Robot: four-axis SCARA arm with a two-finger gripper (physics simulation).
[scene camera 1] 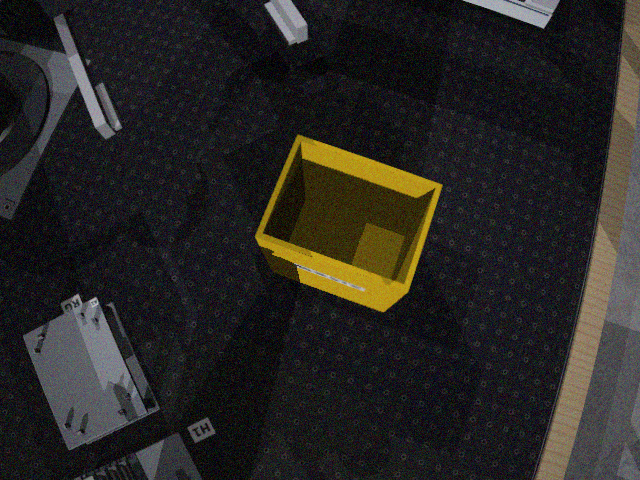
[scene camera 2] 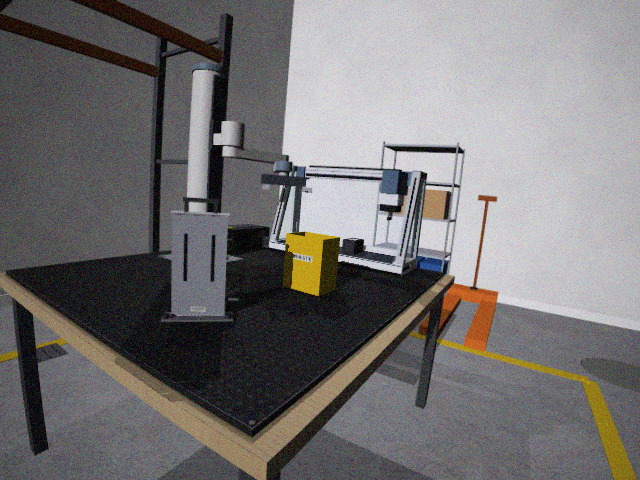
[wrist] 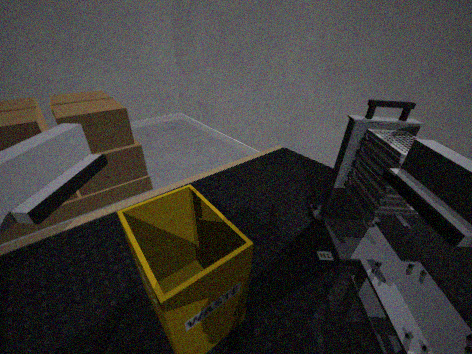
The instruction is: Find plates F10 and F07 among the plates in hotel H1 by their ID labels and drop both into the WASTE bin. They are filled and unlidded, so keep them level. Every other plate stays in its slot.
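Frame: origin at the arm's base, x ahead, y left, z up, level; centimetres.
Seen in the pictures: gripper, fingertip midpoint: (scene camera 1: 204, 79) (scene camera 2: 290, 188) (wrist: 244, 150).
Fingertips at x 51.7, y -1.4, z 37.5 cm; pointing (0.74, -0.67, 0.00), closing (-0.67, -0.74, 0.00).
Pixels of each thing's top centre, then the offset from my fingertips to it. "pt": a spot on its surface instead.
- H1 tag at its top centre: (scene camera 1: 201, 430) (wrist: 325, 255) dx +3.0, dy -30.4, dz -36.2 cm
- yellow WASTE bin at its top centre: (scene camera 1: 350, 209) (wrist: 179, 226) (scene camera 2: 313, 235) dx +12.9, dy -1.2, dz -16.2 cm
- tagged RG at its top centre: (scene camera 1: 72, 305) dx -21.1, dy -21.4, dz -36.2 cm
- small black box at a spot on its surface: (scene camera 2: 352, 245) pt dx +3.6, dy +52.9, dz -26.7 cm
My gripper (scene camera 1: 204, 83) (scene camera 2: 286, 189) (wrist: 244, 150) is open and empty, its two fingers wide apart, high above the table. Hotel H1 (scene camera 2: 199, 268) (wrist: 345, 150) is a grey upright rack with a dark top handle. Its plates (wrist: 377, 167) form a stack at the right of the wrist view, partly behind the right finger; their ID labels are not readable, so F10 and F07 cannot be told apart. The H1 tag (scene camera 1: 201, 429) (wrist: 325, 256) lies by its base. The yellow WASTE bin (scene camera 1: 367, 162) (scene camera 2: 328, 266) (wrist: 236, 272) stands upright with an open top and no plate visible inside.
A low grey stand (scene camera 1: 62, 361) (wrist: 425, 300) with pegs, tagged RG (scene camera 1: 72, 303), is beside the hotel. A gantry machine (scene camera 2: 413, 222) and a small black box (scene camera 2: 352, 245) are behind the bin. Cardboard boxes (wrist: 95, 125) stand beyond the table's wooden edge (scene camera 1: 584, 351).
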